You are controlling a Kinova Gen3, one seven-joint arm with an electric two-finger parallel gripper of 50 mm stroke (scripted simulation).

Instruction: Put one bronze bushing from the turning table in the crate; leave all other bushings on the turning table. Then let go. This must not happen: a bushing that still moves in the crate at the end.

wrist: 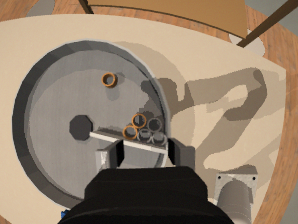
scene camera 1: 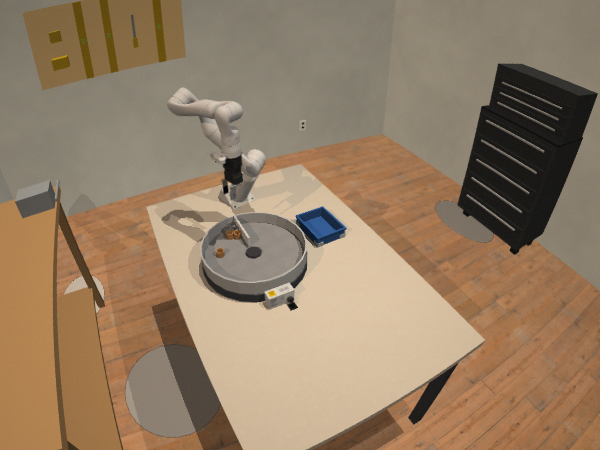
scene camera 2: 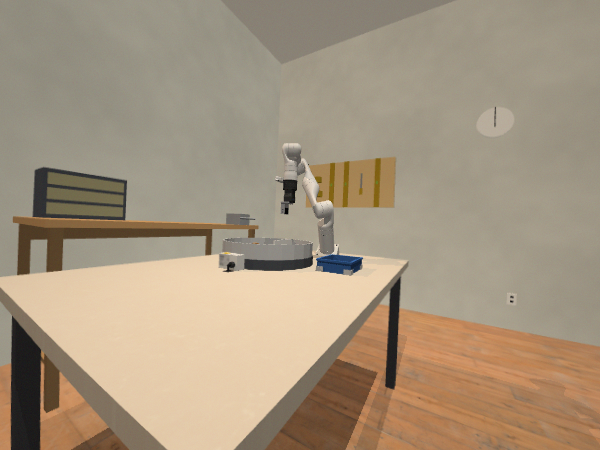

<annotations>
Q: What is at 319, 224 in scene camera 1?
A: A blue crate.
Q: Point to a grey turning table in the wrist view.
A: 68, 101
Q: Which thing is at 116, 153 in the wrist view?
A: My gripper.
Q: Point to a grey turning table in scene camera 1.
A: At 274, 250
</annotations>
